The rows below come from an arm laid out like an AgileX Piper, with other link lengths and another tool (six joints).
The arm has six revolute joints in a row. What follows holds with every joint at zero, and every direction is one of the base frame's. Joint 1 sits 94.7 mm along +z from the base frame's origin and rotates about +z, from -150 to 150 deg. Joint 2 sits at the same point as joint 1 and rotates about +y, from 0 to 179.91 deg. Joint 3 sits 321.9 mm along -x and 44 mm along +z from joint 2 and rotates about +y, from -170 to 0 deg. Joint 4 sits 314.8 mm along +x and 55.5 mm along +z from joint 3 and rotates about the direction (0.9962, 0, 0.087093), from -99.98 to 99.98 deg. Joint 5 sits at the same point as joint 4 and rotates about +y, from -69.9 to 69.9 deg. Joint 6 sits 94.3 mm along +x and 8.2 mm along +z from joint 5 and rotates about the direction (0.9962, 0, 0.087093), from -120 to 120 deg. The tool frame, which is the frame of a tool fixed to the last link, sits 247.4 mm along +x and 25 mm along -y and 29.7 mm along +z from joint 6; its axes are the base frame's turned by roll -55.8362, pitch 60.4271 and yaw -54.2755 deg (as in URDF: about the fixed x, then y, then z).
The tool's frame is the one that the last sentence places.
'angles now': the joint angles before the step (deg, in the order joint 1, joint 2, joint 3, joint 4, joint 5, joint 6). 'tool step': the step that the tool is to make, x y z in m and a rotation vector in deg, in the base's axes. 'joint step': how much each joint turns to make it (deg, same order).
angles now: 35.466, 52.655, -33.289, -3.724, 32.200, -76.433
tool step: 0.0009, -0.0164, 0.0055, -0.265, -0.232, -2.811
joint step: 0.021, -2.005, 0.007, -3.693, 2.230, 4.793
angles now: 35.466, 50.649, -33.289, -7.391, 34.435, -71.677
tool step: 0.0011, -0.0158, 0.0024, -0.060, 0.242, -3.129
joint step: -0.012, -1.384, 0.001, -3.135, 2.068, 4.733
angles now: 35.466, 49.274, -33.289, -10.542, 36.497, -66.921
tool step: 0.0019, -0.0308, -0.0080, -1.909, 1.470, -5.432
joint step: -0.009, -0.510, -0.003, -5.550, 4.007, 7.493
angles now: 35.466, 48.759, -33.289, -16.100, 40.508, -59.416
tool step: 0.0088, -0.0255, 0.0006, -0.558, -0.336, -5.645
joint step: -0.017, -0.004, 0.010, -5.661, 1.879, 8.060
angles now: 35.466, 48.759, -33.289, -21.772, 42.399, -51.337
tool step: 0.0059, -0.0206, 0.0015, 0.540, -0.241, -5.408
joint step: -0.012, -0.006, 0.004, -4.059, 1.658, 7.317
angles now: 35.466, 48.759, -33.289, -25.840, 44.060, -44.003
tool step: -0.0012, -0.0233, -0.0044, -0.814, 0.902, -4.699
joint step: 0.012, 0.051, 0.002, -2.814, 3.160, 5.053
